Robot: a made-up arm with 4 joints. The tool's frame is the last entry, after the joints. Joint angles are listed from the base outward. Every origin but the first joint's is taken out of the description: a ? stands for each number. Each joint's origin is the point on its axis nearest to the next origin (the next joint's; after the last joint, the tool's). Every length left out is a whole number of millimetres.
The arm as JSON. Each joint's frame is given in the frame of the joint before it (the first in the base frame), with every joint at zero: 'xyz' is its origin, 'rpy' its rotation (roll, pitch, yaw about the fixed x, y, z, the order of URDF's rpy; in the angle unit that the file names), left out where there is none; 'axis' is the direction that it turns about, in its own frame. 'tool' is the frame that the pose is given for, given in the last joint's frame.
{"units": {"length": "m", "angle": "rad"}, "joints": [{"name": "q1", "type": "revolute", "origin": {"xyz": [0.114, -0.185, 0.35], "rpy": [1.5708, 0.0, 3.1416]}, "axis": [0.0, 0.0, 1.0]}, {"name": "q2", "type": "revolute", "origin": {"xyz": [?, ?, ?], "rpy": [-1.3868, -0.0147, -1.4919]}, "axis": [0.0, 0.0, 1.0]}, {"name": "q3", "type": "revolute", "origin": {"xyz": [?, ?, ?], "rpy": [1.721, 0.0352, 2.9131]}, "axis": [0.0, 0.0, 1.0]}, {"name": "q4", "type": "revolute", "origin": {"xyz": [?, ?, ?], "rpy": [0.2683, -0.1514, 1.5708]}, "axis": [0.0, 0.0, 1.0]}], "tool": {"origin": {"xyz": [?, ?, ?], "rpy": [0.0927, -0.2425, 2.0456]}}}
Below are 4 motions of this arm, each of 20 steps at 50 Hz.
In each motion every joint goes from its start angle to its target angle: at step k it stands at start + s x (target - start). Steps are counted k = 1, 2, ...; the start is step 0. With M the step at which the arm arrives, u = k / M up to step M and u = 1 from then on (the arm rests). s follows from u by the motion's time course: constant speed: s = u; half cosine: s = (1 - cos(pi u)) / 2; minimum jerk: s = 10 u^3 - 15 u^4 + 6 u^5.
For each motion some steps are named. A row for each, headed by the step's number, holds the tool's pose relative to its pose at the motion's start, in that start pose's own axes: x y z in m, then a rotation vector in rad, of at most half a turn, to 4 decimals.
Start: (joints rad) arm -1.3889 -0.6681 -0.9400 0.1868
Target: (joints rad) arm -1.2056 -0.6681 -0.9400 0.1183
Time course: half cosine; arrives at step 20
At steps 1, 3, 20:
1: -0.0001 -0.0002 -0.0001 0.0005 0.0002 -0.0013
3: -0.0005 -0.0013 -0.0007 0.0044 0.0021 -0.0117
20: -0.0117 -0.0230 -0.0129 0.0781 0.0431 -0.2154

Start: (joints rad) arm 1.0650 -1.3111 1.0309 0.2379
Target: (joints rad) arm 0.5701 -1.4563 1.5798 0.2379
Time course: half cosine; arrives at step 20
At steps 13, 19, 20:
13: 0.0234 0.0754 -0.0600 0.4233 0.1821 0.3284
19: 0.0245 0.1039 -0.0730 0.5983 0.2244 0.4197
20: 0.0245 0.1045 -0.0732 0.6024 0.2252 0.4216

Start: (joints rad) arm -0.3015 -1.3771 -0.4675 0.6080
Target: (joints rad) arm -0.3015 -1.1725 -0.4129 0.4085
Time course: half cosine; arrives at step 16
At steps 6, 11, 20:
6: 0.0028 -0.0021 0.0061 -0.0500 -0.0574 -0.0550
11: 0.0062 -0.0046 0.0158 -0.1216 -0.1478 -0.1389
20: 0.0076 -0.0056 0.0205 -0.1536 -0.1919 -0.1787

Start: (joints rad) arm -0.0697 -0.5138 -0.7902 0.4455
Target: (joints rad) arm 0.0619 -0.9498 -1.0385 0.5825
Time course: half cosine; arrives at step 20
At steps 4, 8, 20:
4: -0.0048 -0.0032 -0.0032 0.0117 0.0447 -0.0080
8: -0.0181 -0.0108 -0.0106 0.0431 0.1615 -0.0271
20: -0.0555 -0.0276 -0.0225 0.1291 0.4656 -0.0615

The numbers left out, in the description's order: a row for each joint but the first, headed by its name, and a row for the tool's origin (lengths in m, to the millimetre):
q2: -0.034 -0.111 0.0
q3: -0.069 -0.016 0.0
q4: -0.141 -0.037 0.0
tool: 0.007 0.025 0.0

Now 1 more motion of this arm.
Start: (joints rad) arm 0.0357 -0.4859 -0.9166 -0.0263
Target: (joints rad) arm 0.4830 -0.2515 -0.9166 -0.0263
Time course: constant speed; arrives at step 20
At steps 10, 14, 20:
10: -0.0053 -0.0336 -0.0099 0.0865 -0.0212 -0.2556
14: -0.0097 -0.0468 -0.0143 0.1142 -0.0302 -0.3600
20: -0.0189 -0.0658 -0.0213 0.1480 -0.0439 -0.5183

